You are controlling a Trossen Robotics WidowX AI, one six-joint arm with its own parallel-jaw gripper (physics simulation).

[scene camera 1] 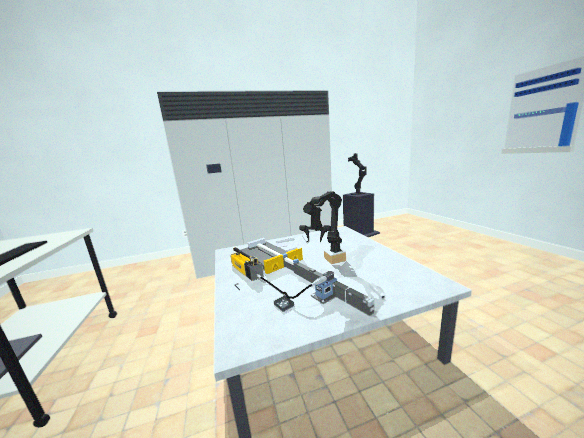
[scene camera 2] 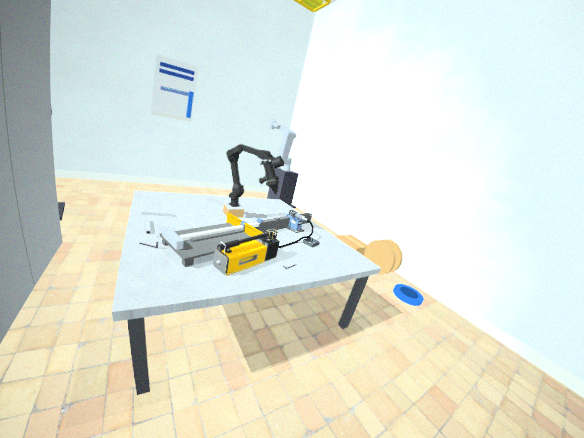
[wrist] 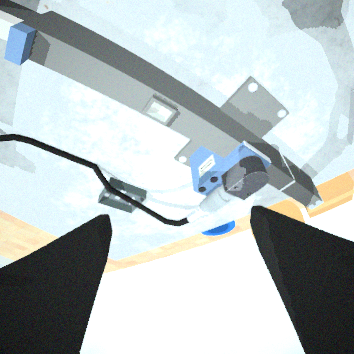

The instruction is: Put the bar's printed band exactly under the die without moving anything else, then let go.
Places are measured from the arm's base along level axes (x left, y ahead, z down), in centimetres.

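Where they show: gripper, fingertip midpoint: point(scene camera 1: 314, 242) point(scene camera 2: 276, 193) point(wrist: 180, 219); arm's base, origin of the base link: point(scene camera 1: 335, 250) point(scene camera 2: 234, 205).
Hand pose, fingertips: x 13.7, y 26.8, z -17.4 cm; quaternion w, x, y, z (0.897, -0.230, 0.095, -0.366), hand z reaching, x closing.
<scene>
Things, the pixels of their centre, and the offset from my fingertips. "pt": a spot on its surface instead. Level surfaces: height alone.
- long grey rail, surface spot: point(wrist: 120, 65) pt dy +3.0, dx -4.4, dz +18.0 cm
- pale bar, surface spot: point(scene camera 2: 210, 232) pt dy +11.6, dx -48.5, dz +17.6 cm
- blue head, surface spot: point(wrist: 225, 162) pt dy +3.8, dx +13.8, dz +15.7 cm
- dark cylinder, body centre: point(wrist: 233, 187) point(scene camera 1: 325, 277) dy +5.2, dx +17.1, dz +13.8 cm
- yellow unit, body centre: point(scene camera 2: 248, 249) point(scene camera 1: 245, 261) dy +32.9, dx -39.2, dz +17.7 cm
- small dark box, surface spot: point(wrist: 122, 195) pt dy +25.3, dx +10.0, dz +20.5 cm
- blue block, surface spot: point(wrist: 20, 44) pt dy +5.6, dx -13.7, dz +14.9 cm
- table, its level: dz +24.2 cm
My gripper point(scene camera 1: 314, 239) point(scene camera 2: 272, 187) point(wrist: 180, 219) is open and empty, raised above the table, with fingers spread. A long grey rail point(scene camera 1: 305, 272) point(scene camera 2: 277, 223) point(wrist: 120, 65) lies across the table. A pale bar point(scene camera 1: 272, 250) point(scene camera 2: 210, 232) lies along its frame end; part of it shows at the wrist view's upper left. A blue head point(scene camera 1: 325, 290) point(scene camera 2: 296, 222) point(wrist: 225, 162) with a dark cylinder point(wrist: 245, 177) sits at the rail, beyond the fingertips in the wrist view. I cannot make out the printed band or tell which part is the die.
A yellow unit point(scene camera 2: 247, 259) and yellow guard plates point(scene camera 1: 274, 264) stand by the rail. A black cable runs past a small dark box point(scene camera 1: 283, 302) point(scene camera 2: 311, 242) point(wrist: 122, 195). A blue block point(wrist: 20, 44) sits on the rail. Thin angled tools point(scene camera 1: 237, 286) point(scene camera 2: 290, 266) lie on the table point(scene camera 1: 280, 340) point(scene camera 2: 165, 285).
</scene>
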